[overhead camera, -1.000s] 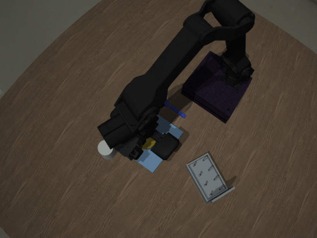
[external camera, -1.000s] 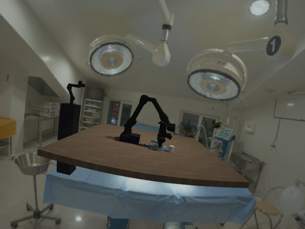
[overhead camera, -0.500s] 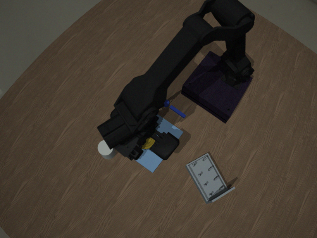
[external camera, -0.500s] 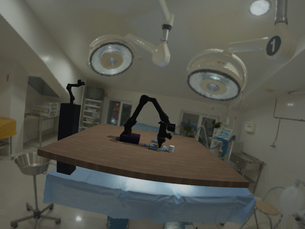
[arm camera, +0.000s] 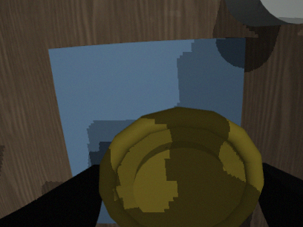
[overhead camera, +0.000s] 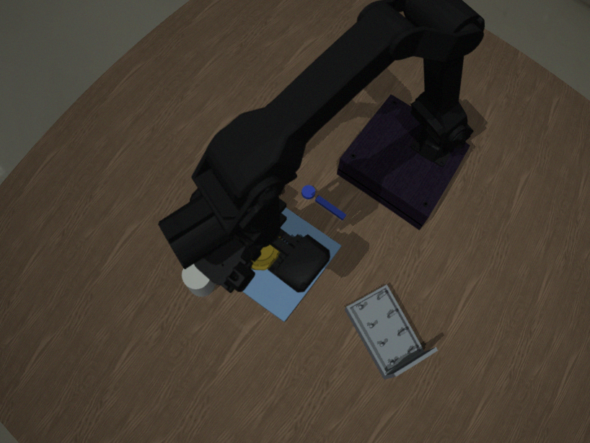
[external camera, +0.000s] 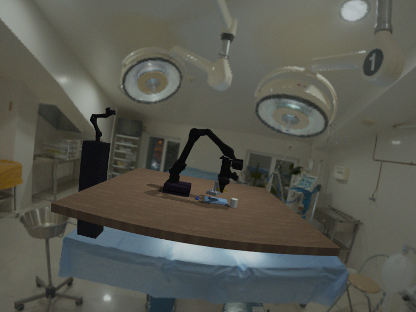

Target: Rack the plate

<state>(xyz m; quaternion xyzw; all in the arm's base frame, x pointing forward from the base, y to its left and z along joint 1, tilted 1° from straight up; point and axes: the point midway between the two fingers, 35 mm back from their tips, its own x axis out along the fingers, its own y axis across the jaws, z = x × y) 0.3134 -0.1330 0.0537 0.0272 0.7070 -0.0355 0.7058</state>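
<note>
My gripper tip is now 22 cm to the right of the grey dish rack, 5 cm above it and 1 cm past it. From my gripper tip the other things lie so: yellow plate (1 cm above); light blue mat (7 cm below, 2 cm to the left, 2 cm behind); white cup (8 cm ahead, 6 cm to the right, 5 cm below).
</note>
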